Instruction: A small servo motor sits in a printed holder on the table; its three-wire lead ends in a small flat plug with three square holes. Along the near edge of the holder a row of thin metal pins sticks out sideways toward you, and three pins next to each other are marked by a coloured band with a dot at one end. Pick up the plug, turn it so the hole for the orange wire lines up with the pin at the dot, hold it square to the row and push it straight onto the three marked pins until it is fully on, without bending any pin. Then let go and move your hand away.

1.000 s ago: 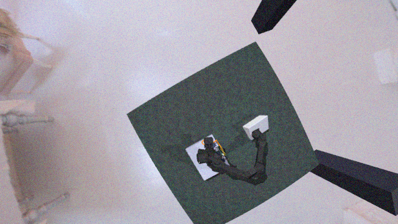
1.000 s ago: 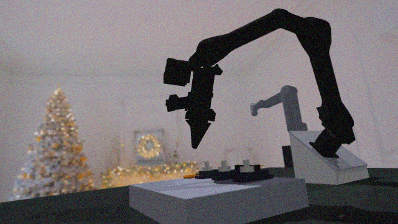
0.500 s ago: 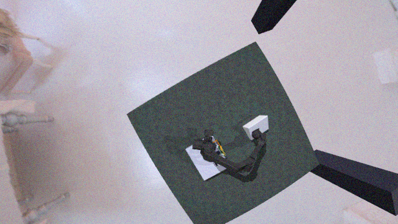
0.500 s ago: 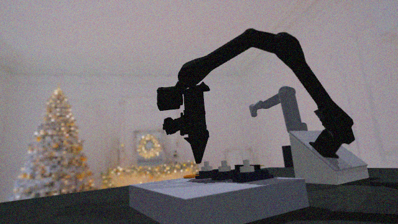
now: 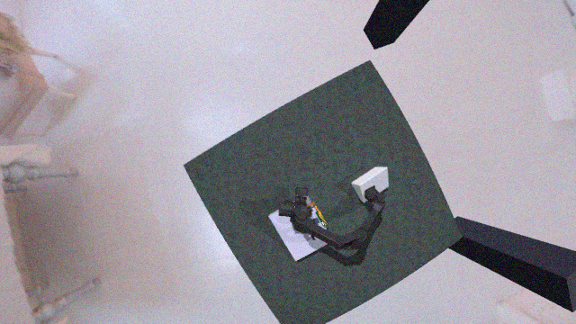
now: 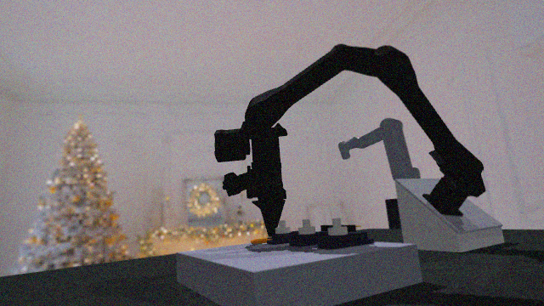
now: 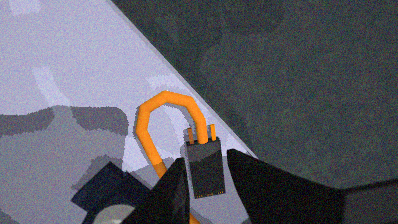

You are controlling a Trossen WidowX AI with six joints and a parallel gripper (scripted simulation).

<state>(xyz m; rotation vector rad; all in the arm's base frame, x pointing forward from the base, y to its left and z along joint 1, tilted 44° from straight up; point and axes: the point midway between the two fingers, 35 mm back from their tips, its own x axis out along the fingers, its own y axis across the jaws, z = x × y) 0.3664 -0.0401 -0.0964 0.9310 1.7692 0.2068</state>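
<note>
My gripper tip is 160 mm to the right of the red dot, 70 mm past it and 20 mm below it. The rest, counted from my gripper tip: holder (140 mm to the left, 90 mm ahead, 30 mm below).
</note>
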